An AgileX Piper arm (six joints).
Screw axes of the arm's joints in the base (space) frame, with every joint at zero. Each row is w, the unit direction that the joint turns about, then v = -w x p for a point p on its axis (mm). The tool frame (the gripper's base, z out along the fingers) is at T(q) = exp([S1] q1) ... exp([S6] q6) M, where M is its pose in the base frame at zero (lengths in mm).
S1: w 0 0 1 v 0.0 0.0 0.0
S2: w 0 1 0 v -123.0 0.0 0.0
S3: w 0 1 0 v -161.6 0.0 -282.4
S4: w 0.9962 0 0.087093 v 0.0 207.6 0.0
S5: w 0 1 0 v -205.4 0.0 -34.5
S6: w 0.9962 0 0.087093 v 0.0 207.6 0.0
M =
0.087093 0 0.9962 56.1
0 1 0 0.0
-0.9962 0 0.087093 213.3
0 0 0 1
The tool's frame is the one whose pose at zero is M.
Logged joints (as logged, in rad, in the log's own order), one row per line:
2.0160, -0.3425, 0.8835, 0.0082, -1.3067, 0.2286
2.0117, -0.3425, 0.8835, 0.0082, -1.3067, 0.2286
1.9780, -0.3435, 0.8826, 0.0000, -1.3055, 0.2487
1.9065, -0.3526, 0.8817, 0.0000, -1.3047, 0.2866
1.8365, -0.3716, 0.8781, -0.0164, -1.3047, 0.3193
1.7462, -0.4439, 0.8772, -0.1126, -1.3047, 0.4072
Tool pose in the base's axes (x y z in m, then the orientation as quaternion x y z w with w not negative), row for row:
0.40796, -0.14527, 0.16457, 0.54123, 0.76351, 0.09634, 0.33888
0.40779, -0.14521, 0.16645, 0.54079, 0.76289, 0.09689, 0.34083
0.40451, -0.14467, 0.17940, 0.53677, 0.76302, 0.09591, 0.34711
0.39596, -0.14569, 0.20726, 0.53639, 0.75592, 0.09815, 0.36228
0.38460, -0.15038, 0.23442, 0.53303, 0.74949, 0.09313, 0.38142
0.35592, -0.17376, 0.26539, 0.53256, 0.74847, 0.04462, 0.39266
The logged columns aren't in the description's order. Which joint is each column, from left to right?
Columns, left to right: q2, q1, q6, q4, q3, q5.
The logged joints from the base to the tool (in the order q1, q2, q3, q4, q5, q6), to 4 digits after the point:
-0.3425, 2.0160, -1.3067, 0.0082, 0.2286, 0.8835
-0.3425, 2.0117, -1.3067, 0.0082, 0.2286, 0.8835
-0.3435, 1.9780, -1.3055, 0.0000, 0.2487, 0.8826
-0.3526, 1.9065, -1.3047, 0.0000, 0.2866, 0.8817
-0.3716, 1.8365, -1.3047, -0.0164, 0.3193, 0.8781
-0.4439, 1.7462, -1.3047, -0.1126, 0.4072, 0.8772

